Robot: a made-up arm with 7 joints.
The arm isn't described. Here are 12 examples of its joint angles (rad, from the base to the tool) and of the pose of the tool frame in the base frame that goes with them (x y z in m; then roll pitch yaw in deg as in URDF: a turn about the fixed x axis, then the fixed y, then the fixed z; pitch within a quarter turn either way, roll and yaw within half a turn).
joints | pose
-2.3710 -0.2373 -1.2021 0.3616 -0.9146 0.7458 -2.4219 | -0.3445 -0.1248 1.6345 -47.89 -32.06 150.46
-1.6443 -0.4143 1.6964 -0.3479 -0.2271 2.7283 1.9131 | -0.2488 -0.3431 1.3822 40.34 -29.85 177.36
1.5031 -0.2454 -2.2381 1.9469 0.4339 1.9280 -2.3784 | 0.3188 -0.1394 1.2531 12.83 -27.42 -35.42
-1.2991 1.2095 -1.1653 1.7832 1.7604 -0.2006 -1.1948 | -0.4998 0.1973 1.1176 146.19 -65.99 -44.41
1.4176 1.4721 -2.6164 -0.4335 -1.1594 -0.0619 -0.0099 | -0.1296 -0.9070 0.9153 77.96 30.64 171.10
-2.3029 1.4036 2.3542 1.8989 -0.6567 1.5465 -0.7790 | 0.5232 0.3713 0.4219 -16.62 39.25 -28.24
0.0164 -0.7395 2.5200 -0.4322 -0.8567 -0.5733 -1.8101 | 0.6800 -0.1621 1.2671 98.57 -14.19 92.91
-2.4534 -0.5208 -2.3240 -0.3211 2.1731 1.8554 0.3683 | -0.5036 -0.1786 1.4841 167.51 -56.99 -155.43
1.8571 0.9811 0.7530 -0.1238 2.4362 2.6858 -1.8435 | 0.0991 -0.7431 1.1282 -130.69 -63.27 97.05
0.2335 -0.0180 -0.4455 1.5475 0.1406 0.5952 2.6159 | 0.4531 -0.2307 1.3214 -21.13 54.48 41.66
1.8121 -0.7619 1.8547 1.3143 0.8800 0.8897 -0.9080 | -0.4144 0.2899 1.2822 173.82 -7.80 -144.59
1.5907 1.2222 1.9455 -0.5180 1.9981 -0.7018 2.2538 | 0.2368 -0.9562 0.8048 28.08 38.81 84.28
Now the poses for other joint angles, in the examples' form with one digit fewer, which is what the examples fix.
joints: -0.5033 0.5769 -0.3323 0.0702 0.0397 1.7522 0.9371
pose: -0.526 0.170 1.420 -34.8 -60.4 -170.9
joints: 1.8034 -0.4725 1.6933 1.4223 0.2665 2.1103 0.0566
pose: -0.316 0.238 1.362 -159.4 -11.4 157.3
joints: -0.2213 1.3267 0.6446 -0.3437 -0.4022 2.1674 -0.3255
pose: -0.854 0.035 0.711 -26.1 33.0 -142.9
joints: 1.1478 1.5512 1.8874 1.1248 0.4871 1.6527 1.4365
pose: -0.556 -0.646 0.621 163.1 23.9 163.5
